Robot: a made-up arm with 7 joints. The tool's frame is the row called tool.
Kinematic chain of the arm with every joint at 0, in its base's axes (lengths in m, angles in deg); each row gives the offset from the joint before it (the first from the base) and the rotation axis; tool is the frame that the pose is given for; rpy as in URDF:
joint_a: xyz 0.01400 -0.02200 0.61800 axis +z
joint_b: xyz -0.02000 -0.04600 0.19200 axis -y
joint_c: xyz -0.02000 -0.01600 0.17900 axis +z
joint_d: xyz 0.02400 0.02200 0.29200 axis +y
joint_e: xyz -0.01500 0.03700 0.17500 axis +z
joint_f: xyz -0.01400 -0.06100 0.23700 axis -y
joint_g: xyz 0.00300 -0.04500 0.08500 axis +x
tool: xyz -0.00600 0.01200 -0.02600 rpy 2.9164 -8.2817 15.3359
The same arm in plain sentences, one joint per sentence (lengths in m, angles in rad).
The arm has seven revolute joints in a row. What follows holds with every joint at zero, and every direction is one of the base frame's. The first joint is mounted 0.014 m along +x and 0.022 m along -y and 0.618 m along +z from the base frame's origin and rotates about +z. The second joint is mounted 0.02 m along -x and 0.046 m along -y and 0.192 m along +z from the first joint and rotates about -y. The third joint is mounted 0.02 m along -x and 0.016 m along -y and 0.179 m along +z from the second joint and rotates about +z. The fourth joint is mounted 0.024 m along +x and 0.022 m along +y and 0.292 m along +z from the third joint and rotates about +y. The fifth joint is mounted 0.015 m along -x and 0.037 m along +y and 0.175 m along +z from the fourth joint and rotates about +z. The sixth joint is mounted 0.014 m along -x and 0.061 m along -y and 0.237 m along +z from the fifth joint and rotates about -y. The seventh joint is mounted 0.003 m along +x and 0.045 m along -y and 0.085 m along +z from the sixth joint and rotates about +x. The tool frame, which is the frame that the pose is given for, is mounted 0.006 m along -x and 0.012 m along +y and 0.026 m along -z from the seventh joint; its axes are the base frame's turned by roll 0.0509, pitch -0.1445 and yaw 0.2677 rad (as in URDF: about the fixed x, then y, then z).
